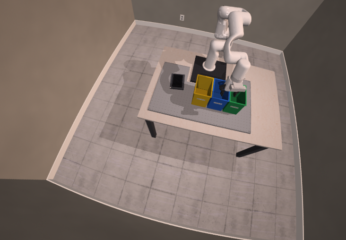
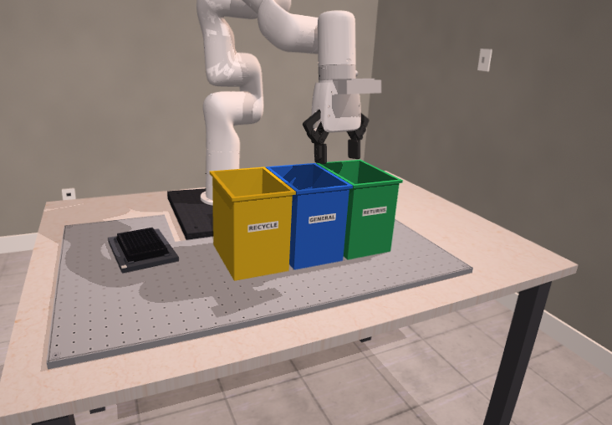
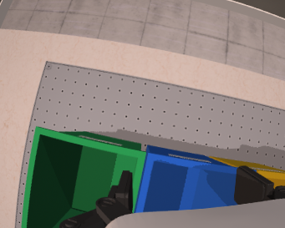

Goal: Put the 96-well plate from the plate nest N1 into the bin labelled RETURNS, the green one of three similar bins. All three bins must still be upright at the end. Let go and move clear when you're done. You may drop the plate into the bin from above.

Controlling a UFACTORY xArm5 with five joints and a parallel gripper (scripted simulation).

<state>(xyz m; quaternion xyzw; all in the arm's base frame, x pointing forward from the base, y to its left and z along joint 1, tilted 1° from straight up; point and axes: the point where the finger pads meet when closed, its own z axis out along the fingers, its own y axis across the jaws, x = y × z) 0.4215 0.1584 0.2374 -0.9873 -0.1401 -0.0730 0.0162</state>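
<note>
My gripper is now 15 cm past the black 96-well plate, 40 cm to the left of it and 22 cm above it. From my hand the other things lie so: blue general bin (7 cm behind, 4 cm to the right, 15 cm below); then yellow recycle bin (6 cm behind, 17 cm to the right, 15 cm below); then green returns bin (8 cm behind, 9 cm to the left, 15 cm below).
</note>
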